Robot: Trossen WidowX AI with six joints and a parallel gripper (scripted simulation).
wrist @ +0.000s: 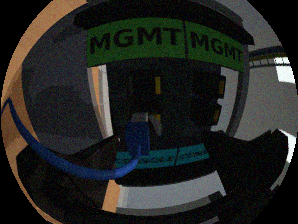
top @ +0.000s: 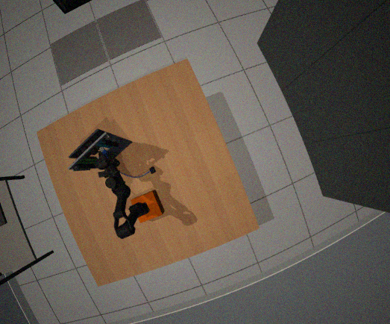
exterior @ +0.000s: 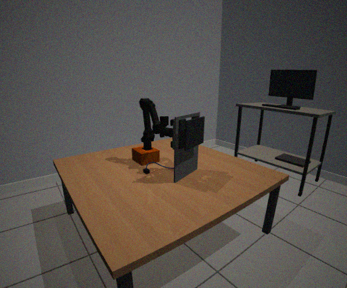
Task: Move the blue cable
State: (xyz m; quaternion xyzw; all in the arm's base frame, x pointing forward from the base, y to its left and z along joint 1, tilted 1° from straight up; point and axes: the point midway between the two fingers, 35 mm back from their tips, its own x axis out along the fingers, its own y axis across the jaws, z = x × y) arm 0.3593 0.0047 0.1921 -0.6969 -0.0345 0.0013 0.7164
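The blue plug lies 2 cm ahead of my gripper tip, 1 cm to the left of it and 1 cm below it. The rest, counted from my gripper tip: black end piece (27 cm below, 20 cm behind, 16 cm to the right).
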